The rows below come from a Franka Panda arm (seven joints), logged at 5 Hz.
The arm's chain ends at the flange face. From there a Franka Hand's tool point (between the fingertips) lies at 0.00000 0.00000 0.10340 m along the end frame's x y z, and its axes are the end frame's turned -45 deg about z.
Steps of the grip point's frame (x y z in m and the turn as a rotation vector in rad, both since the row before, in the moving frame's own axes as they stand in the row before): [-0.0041 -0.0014 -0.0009 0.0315 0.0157 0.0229]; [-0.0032 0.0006 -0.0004 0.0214 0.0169 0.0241]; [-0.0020 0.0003 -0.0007 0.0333 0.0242 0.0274]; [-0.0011 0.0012 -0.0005 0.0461 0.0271 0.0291]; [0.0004 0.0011 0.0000 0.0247 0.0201 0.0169]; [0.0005 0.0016 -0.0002 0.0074 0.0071 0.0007]
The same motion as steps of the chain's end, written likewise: [-0.0028 0.0054 -0.0008 0.0334 -0.0112 0.0229]; [-0.0015 0.0055 -0.0004 0.0271 -0.0032 0.0241]; [-0.0006 0.0058 -0.0006 0.0407 -0.0064 0.0274]; [0.0014 0.0070 -0.0004 0.0518 -0.0134 0.0291]; [0.0014 0.0038 0.0001 0.0317 -0.0033 0.0169]; [0.0015 0.0018 -0.0002 0.0103 -0.0002 0.0007]
